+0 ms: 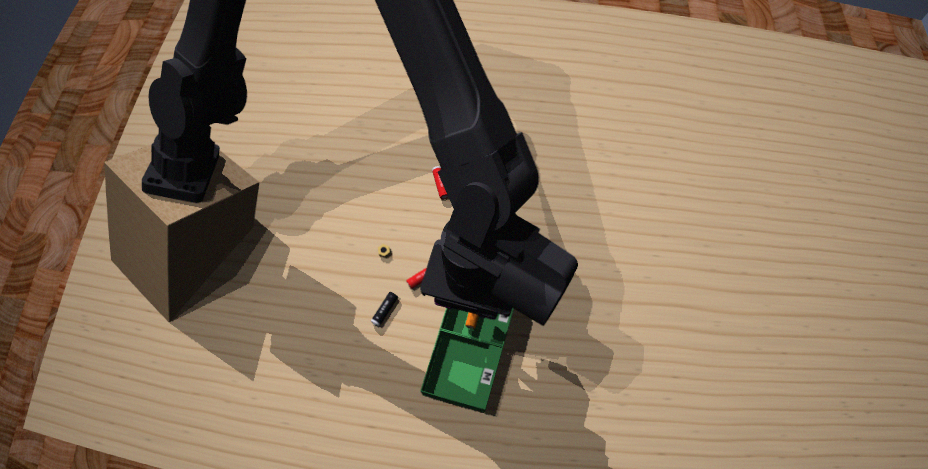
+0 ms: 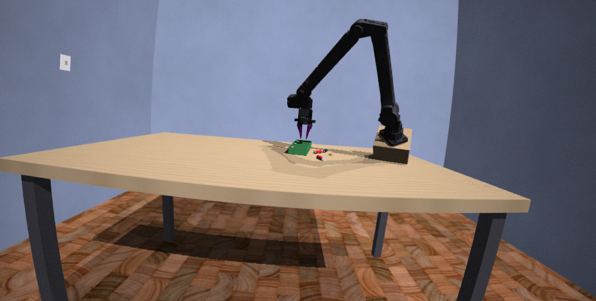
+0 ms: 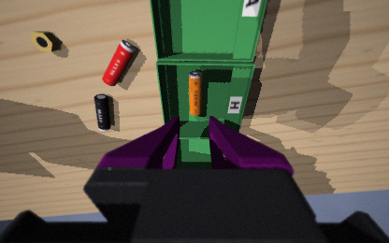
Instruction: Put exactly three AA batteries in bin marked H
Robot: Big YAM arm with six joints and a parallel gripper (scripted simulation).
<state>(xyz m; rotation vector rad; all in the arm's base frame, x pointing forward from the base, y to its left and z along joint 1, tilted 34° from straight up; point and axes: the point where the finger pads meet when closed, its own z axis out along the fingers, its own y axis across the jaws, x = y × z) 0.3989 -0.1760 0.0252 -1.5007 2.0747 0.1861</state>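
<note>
The green bin lies 5 cm below my hand and 1 cm ahead of it. The rest, counted from my hand: black AA battery: 12 cm behind, 6 cm below; then orange AA battery: 6 cm below; then yellow nut: 13 cm behind, 9 cm to the left, 7 cm below.
</note>
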